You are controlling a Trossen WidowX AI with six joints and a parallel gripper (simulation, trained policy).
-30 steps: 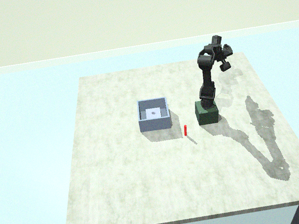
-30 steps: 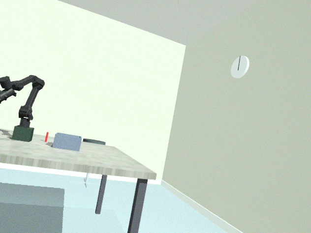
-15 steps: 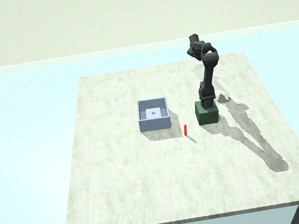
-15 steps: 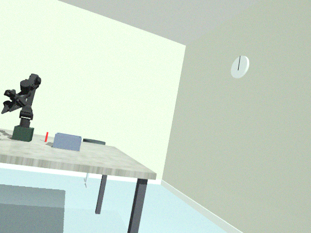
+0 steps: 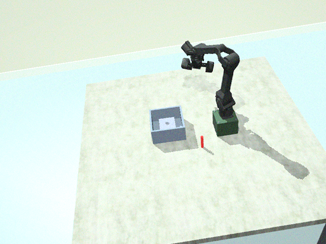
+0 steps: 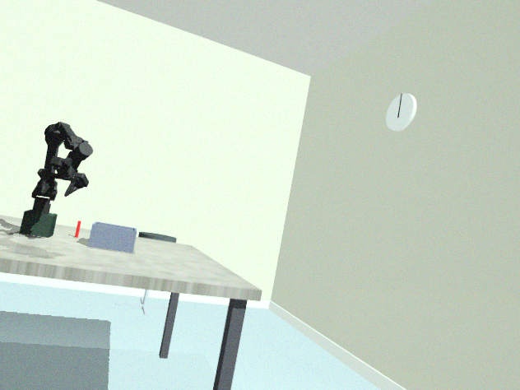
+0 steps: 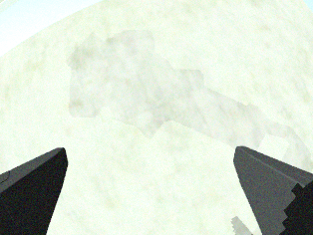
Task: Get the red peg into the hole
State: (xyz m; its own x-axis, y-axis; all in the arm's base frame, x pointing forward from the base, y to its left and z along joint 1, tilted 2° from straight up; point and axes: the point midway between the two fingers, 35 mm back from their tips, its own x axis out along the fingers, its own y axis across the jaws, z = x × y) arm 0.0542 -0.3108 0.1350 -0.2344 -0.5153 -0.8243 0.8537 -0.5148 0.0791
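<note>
Right now my gripper tip is 13 cm short of the red peg, 43 cm to the right of it and 16 cm above it. The rest, counted from my gripper tip: plate: 28 cm ahead, 24 cm to the left, 15 cm below; grey-blue box: 28 cm ahead, 24 cm to the left, 17 cm below.
</note>
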